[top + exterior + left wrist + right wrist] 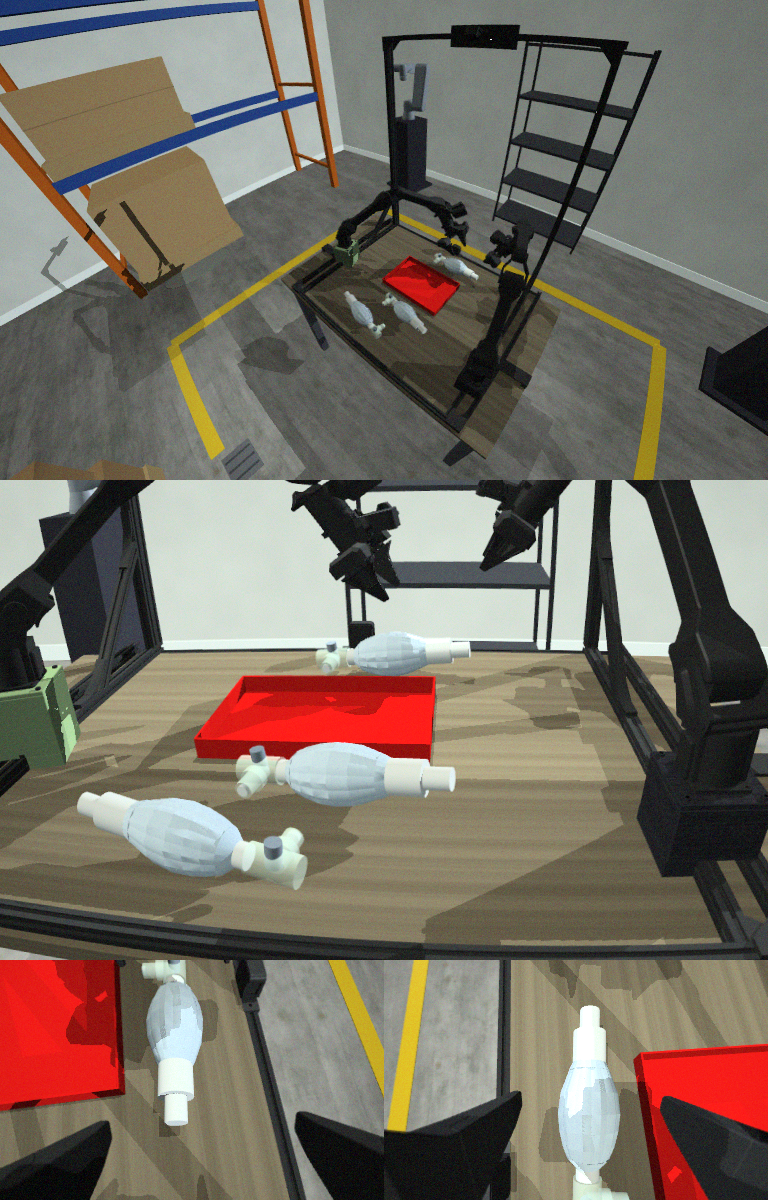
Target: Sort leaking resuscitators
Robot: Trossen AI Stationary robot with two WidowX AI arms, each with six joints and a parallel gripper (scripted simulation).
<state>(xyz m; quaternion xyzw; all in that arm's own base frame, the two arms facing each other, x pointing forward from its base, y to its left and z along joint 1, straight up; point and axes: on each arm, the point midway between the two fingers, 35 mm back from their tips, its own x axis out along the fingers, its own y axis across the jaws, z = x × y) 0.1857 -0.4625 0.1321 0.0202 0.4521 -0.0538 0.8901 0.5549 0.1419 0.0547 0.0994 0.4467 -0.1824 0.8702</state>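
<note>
Right now my right hand is 200 mm short of the red tray, 160 mm above it and 30 mm to the left of it.
</note>
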